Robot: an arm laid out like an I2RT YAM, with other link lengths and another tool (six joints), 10 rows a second.
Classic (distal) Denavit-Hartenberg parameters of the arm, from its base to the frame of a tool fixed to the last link. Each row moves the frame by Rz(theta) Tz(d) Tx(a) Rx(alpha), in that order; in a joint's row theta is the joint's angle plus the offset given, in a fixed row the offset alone. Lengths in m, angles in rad.
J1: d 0.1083; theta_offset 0; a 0.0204; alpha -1.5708
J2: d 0; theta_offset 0; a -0.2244; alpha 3.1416
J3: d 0; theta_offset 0.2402; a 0.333; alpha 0
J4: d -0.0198; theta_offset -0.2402; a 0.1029; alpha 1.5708
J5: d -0.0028; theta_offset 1.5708; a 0; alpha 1.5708
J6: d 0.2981; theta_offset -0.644; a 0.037; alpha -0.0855
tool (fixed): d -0.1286; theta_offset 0; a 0; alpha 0
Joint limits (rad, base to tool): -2.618..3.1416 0..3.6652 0..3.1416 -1.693..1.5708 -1.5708..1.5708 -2.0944..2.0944
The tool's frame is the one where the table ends.
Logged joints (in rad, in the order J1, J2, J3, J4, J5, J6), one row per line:
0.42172 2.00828 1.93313 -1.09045 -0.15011 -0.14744
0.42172 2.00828 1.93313 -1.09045 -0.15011 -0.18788
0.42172 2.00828 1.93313 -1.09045 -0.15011 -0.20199
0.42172 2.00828 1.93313 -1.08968 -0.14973 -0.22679
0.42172 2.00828 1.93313 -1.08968 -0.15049 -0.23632
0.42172 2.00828 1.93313 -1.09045 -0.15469 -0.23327
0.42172 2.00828 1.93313 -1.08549 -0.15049 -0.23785
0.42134 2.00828 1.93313 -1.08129 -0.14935 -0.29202
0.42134 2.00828 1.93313 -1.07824 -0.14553 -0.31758
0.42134 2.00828 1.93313 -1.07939 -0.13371 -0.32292
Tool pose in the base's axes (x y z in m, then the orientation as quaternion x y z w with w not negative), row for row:
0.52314 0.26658 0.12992 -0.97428 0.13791 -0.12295 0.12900
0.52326 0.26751 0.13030 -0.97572 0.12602 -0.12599 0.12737
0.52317 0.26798 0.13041 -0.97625 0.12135 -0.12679 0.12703
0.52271 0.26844 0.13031 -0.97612 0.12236 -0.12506 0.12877
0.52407 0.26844 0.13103 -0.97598 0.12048 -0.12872 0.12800
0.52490 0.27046 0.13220 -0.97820 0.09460 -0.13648 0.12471
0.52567 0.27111 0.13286 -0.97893 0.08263 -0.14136 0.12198
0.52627 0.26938 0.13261 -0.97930 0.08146 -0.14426 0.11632
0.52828 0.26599 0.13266 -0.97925 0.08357 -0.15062 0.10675
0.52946 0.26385 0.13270 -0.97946 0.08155 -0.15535 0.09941
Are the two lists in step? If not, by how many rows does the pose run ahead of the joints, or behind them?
The pose runs 2 rows ahead of the joints: the pose in row i belongs to the joints in row i + 2.
